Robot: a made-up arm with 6 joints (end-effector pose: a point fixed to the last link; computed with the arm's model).
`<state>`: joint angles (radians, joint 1 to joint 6).
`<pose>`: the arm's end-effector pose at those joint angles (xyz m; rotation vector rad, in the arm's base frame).
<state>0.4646 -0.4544 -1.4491 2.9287 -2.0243 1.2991</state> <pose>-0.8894 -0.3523 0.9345 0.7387 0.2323 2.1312</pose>
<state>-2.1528 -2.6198 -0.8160 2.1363 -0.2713 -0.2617</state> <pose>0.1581 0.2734 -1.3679 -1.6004 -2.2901 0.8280</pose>
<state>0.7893 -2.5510 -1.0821 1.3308 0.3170 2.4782</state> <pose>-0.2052 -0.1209 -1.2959 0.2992 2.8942 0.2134</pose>
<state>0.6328 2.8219 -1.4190 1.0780 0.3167 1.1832</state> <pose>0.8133 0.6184 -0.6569 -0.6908 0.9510 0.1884</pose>
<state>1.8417 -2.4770 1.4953 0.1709 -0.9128 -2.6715</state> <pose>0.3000 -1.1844 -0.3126 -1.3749 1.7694 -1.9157</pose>
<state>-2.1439 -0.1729 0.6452 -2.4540 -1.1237 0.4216</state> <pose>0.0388 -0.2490 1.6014 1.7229 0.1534 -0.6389</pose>
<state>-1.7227 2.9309 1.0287 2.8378 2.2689 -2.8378</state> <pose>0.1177 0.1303 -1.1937 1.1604 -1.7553 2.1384</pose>
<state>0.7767 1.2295 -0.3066 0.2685 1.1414 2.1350</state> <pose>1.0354 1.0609 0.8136 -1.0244 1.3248 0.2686</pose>
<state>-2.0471 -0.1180 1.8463 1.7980 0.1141 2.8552</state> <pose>-0.2120 -0.5572 0.9635 1.9528 -0.7834 -0.1487</pose>
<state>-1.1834 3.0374 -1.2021 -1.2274 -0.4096 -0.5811</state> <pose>0.4394 -0.6642 -0.9487 2.0351 0.4741 0.4352</pose>
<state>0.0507 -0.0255 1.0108 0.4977 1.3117 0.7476</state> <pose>0.5817 0.0958 1.4296 -1.6759 0.7274 -0.4040</pose>
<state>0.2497 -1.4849 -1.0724 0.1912 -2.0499 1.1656</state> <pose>-1.1262 -0.2889 -0.2582 -1.2776 0.7128 -1.1429</pose>
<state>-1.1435 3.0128 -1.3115 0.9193 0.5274 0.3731</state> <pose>0.3873 -0.7553 -0.8987 -0.7123 1.6643 -1.3964</pose>
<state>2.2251 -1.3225 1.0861 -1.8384 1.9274 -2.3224</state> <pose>0.6809 -0.8611 0.9261 1.2419 2.0016 0.6863</pose>
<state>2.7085 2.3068 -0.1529 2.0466 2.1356 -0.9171</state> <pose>-1.1691 0.3922 -0.7622 0.4557 -0.8697 2.7658</pose>
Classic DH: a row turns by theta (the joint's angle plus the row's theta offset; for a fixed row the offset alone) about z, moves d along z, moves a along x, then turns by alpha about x. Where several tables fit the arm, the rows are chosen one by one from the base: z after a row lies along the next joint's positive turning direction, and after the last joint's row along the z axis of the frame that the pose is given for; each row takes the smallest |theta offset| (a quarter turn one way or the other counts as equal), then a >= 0, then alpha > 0; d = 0 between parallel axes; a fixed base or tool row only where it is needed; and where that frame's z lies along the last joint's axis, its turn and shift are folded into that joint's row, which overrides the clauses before.
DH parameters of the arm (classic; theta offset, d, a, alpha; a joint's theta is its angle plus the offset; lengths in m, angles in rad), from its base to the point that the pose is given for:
joint 1: 0 0.15 0 -1.5708
joint 2: -1.5708 0 0.96 0
joint 3: -1.5708 0.06 0.01 -1.5708
joint 4: 0 0.61 0.02 1.5708
joint 5: 0 -0.02 0.02 -1.5708
joint 6: -0.2586 0.1055 0.0316 0.4202
tool (fixed): 0.6063 0.0049 0 0

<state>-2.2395 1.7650 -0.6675 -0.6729 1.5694 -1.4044</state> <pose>-0.9380 -1.2077 0.1898 2.1870 -2.0226 -0.9940</pose>
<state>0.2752 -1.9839 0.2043 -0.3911 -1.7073 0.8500</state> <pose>-1.3548 -0.3062 -0.4830 -1.9891 0.9514 0.0890</pose>
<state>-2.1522 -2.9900 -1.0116 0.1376 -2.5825 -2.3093</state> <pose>-0.1339 -0.2837 -1.0680 -0.1362 -0.4575 -0.9944</pose>
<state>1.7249 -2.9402 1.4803 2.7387 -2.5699 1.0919</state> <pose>0.0235 -0.6827 -0.6896 -0.5660 -2.0701 -2.1618</pose>
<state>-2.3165 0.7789 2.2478 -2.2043 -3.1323 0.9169</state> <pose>-0.4882 -0.6200 0.3433 -0.1527 -0.5205 -1.9245</pose>
